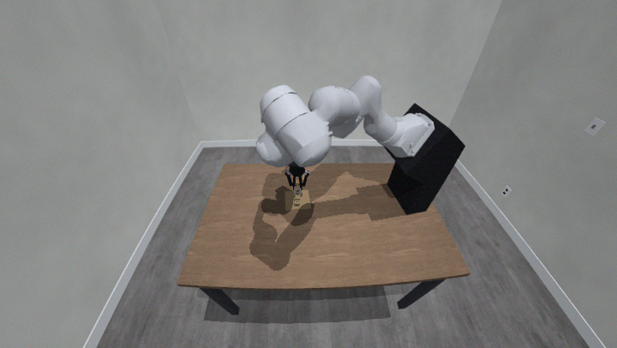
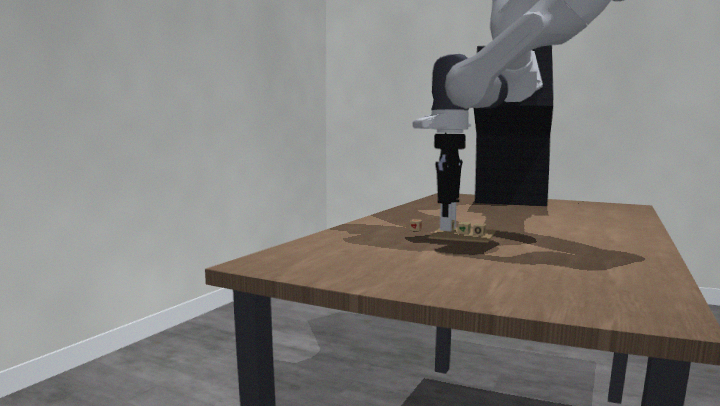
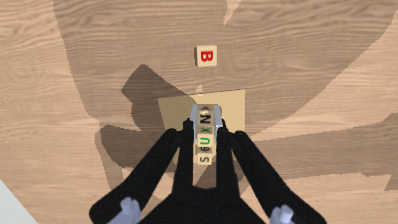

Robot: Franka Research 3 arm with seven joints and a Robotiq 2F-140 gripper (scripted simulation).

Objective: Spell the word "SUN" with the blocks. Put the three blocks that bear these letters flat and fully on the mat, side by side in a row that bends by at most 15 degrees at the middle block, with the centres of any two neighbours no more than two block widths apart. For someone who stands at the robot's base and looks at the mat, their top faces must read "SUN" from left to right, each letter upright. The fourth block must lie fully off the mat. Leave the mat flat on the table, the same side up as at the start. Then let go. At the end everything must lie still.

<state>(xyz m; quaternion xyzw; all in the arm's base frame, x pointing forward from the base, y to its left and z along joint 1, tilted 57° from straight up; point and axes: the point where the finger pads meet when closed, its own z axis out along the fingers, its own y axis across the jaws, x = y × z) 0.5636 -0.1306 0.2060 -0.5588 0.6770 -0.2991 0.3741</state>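
Right now my hand is 1 cm short of the U block, 4 cm to the right of it and 3 cm above it. From my hand the other things lie so: S block 1 cm ahead, 8 cm to the left, 3 cm below; then tan mat 1 cm ahead, 4 cm to the left, 4 cm below.
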